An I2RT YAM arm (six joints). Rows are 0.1 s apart.
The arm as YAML. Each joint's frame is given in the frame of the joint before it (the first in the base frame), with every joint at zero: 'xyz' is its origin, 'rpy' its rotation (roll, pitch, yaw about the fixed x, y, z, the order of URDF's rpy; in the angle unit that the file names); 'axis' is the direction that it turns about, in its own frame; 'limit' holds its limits. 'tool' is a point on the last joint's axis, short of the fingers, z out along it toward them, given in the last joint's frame.
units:
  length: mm
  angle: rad
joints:
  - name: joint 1
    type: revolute
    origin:
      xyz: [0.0, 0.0, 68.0]
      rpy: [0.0, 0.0, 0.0]
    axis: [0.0, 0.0, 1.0]
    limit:
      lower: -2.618
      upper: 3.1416
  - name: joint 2
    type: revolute
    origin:
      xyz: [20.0, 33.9, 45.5]
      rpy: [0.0, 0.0, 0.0]
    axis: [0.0, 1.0, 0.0]
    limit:
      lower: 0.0
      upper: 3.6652
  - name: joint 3
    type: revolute
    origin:
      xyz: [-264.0, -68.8, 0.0]
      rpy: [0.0, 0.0, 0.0]
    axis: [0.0, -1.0, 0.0]
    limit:
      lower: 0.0
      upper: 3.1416
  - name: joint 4
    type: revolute
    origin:
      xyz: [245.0, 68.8, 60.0]
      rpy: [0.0, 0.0, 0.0]
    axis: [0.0, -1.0, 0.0]
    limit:
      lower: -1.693
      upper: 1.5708
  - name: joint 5
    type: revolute
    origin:
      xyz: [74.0, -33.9, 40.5]
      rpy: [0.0, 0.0, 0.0]
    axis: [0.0, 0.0, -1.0]
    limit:
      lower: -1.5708
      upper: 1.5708
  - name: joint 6
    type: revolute
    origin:
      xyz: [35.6, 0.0, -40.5]
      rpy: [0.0, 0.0, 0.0]
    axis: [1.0, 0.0, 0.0]
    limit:
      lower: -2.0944
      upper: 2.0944
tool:
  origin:
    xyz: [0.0, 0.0, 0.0]
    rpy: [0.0, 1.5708, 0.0]
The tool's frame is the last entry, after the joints.
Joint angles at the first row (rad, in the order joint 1, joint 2, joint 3, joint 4, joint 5, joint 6):
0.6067 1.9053 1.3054 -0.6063 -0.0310 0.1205
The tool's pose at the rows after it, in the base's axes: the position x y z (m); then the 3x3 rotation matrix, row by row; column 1 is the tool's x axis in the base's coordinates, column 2 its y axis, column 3 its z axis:
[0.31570 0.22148 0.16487], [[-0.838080 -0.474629 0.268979], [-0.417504 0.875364 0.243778], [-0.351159 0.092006 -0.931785]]
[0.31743 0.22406 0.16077], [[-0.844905 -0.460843 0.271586], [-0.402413 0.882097 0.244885], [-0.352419 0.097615 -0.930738]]
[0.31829 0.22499 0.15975], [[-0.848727 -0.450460 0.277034], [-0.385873 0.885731 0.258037], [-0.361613 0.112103 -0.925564]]
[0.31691 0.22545 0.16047], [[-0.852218 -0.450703 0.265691], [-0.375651 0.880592 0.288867], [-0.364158 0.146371 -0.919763]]
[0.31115 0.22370 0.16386], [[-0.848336 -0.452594 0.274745], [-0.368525 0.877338 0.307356], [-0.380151 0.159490 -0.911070]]
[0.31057 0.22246 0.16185], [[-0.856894 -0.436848 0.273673], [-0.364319 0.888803 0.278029], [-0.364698 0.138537 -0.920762]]
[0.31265 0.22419 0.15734], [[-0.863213 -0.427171 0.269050], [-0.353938 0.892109 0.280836], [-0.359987 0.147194 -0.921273]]
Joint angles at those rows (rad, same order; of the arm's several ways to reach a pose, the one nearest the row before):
0.6075 1.9269 1.3054 -0.5806 -0.0467 0.1361
0.6105 1.9420 1.3085 -0.5655 -0.0450 0.1555
0.6105 1.9439 1.3046 -0.5465 -0.0526 0.1715
0.6106 1.9371 1.2960 -0.5348 -0.0844 0.1825
0.6147 1.9064 1.2639 -0.5130 -0.0928 0.1902
0.6151 1.9109 1.2654 -0.5303 -0.0692 0.1987
0.6152 1.9278 1.2697 -0.5199 -0.0741 0.2113

